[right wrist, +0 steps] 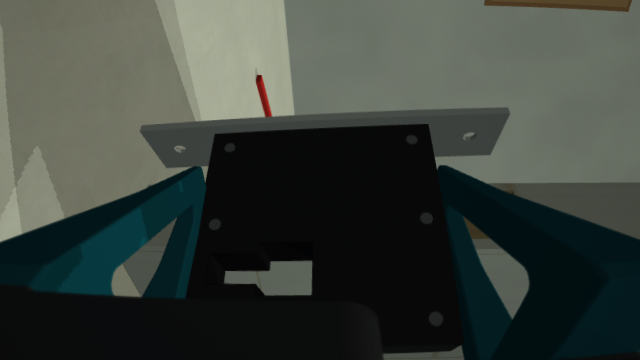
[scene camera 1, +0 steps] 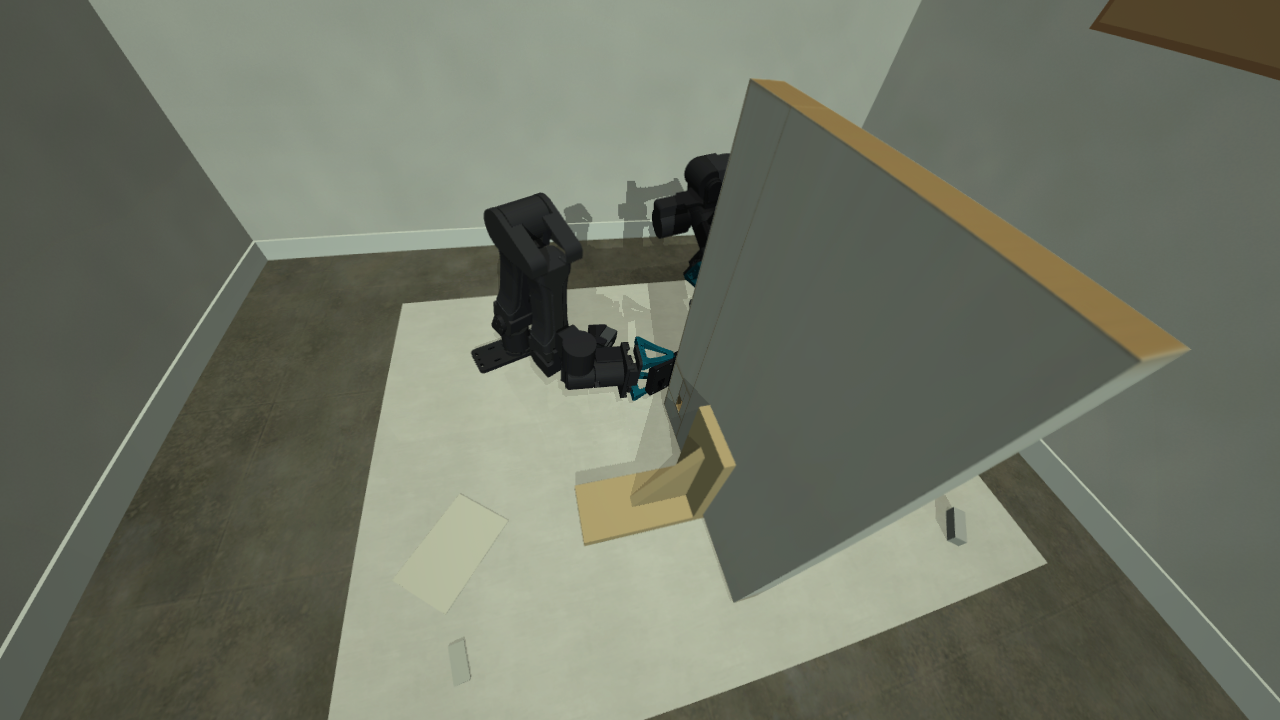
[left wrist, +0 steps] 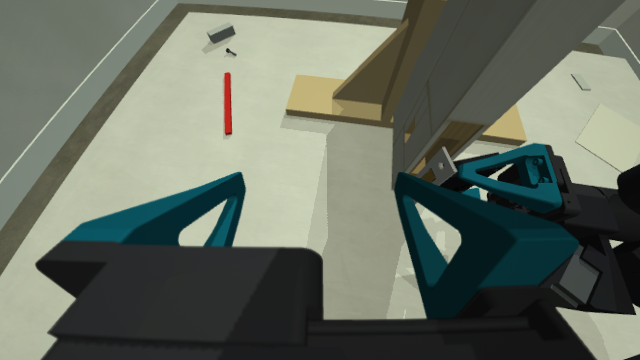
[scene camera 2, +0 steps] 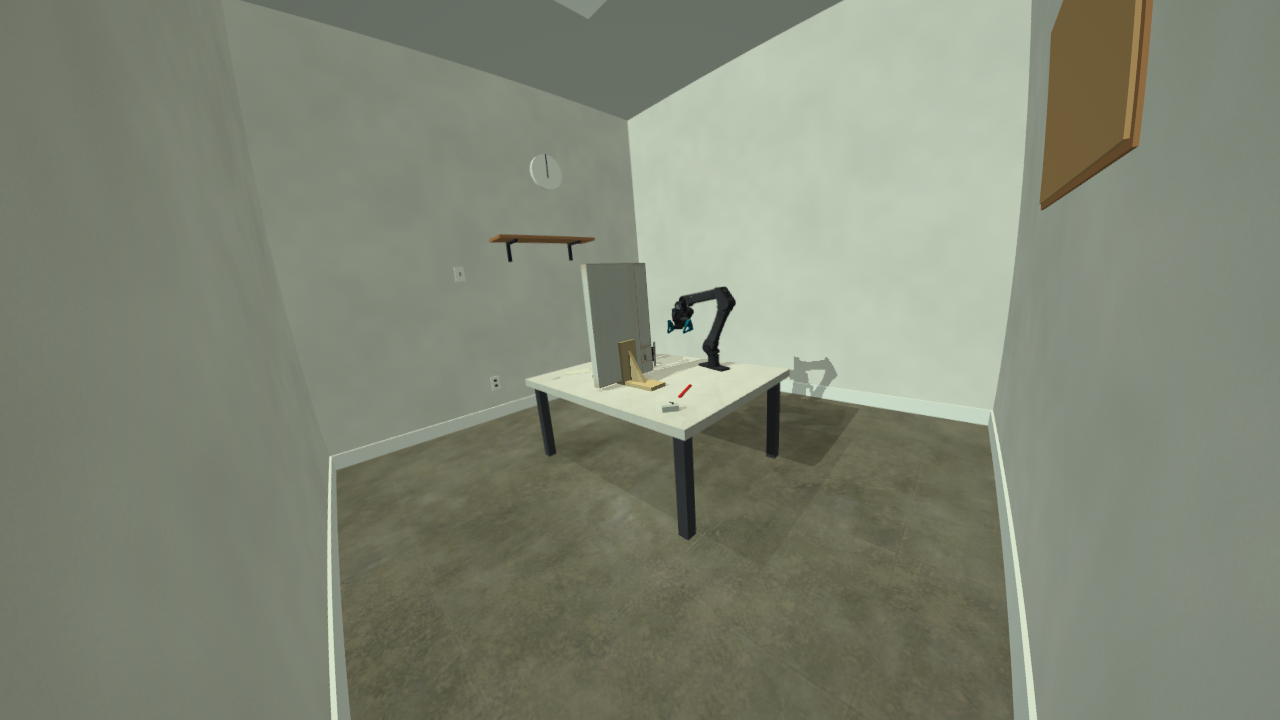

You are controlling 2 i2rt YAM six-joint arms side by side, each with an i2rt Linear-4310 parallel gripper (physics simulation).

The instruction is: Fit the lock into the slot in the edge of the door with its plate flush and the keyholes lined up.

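Note:
The grey door (scene camera 1: 895, 313) (scene camera 2: 615, 322) (left wrist: 490, 65) stands upright, with the brown slot (left wrist: 457, 136) in its edge and a small keyhole (scene camera 1: 678, 404) (left wrist: 410, 131) in its face. My right gripper (scene camera 1: 659, 371) (right wrist: 319, 181) is shut on the black lock (right wrist: 325, 200), across its body. The lock's grey plate (left wrist: 441, 165) (right wrist: 475, 145) lies beyond the fingertips, close to the slot; the lock's body is outside it. The lock's keyhole opening (right wrist: 287, 277) shows low in its body. My left gripper (scene camera 2: 679, 329) (left wrist: 319, 180) is open and empty, above the table beside the door; the door partly hides it in scene camera 1.
Wooden brackets (scene camera 1: 640, 510) (left wrist: 310, 97) brace the door at its foot. A red bar (scene camera 2: 684, 391) (left wrist: 228, 105), a small black piece (left wrist: 230, 52) and a grey block (scene camera 2: 669, 408) (left wrist: 221, 33) lie on the table. A thin pale board (scene camera 1: 452, 552) lies left of the bracket in scene camera 1.

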